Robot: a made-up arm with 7 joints.
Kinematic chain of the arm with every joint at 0, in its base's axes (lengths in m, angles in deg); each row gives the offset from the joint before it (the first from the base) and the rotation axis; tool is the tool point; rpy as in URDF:
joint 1: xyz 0 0 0.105 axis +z
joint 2: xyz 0 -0.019 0.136 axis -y
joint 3: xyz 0 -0.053 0.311 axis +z
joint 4: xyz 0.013 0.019 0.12 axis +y
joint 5: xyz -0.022 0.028 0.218 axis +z
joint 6: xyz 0 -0.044 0.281 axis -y
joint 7: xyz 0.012 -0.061 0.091 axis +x
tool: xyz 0 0 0 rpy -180 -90 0
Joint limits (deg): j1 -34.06..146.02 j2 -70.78..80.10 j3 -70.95..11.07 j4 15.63..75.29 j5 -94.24..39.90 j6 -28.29..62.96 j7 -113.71..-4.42
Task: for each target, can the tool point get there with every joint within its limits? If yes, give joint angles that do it. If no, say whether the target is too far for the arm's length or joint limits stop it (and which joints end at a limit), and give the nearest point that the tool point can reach.
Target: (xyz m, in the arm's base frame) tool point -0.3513 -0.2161 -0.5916
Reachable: no: joint limits stop it (at a limit: joint 1, joint 2, joint 3, joint 4, joint 5, joint 6) | nearest point -0.5674 0.3317 -0.1430 | short by 0.740 m
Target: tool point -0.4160 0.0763 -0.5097
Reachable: no: joint limits stop it (at a limit: joint 1, joint 2, joint 3, joint 4, joint 5, joint 6) | nearest point -0.5674 0.3317 -0.1430 | short by 0.472 m
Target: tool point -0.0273 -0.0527 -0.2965
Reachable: no: joint limits stop it (at a limit: joint 1, joint 2, joint 4, joint 5, joint 6) | nearest point 0.5145 -0.4165 -0.1533 | short by 0.668 m
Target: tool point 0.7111 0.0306 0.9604
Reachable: yes | joints 3.46 -39.05 -13.74 20.95 -74.01 53.49 -102.24
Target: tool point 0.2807 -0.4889 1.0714
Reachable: yes | joints -20.21 -13.86 -43.68 39.94 -3.09 16.15 -58.09
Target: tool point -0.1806 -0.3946 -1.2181
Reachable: no: too far | nearest point 0.4198 -0.5460 -0.1364 | short by 1.246 m
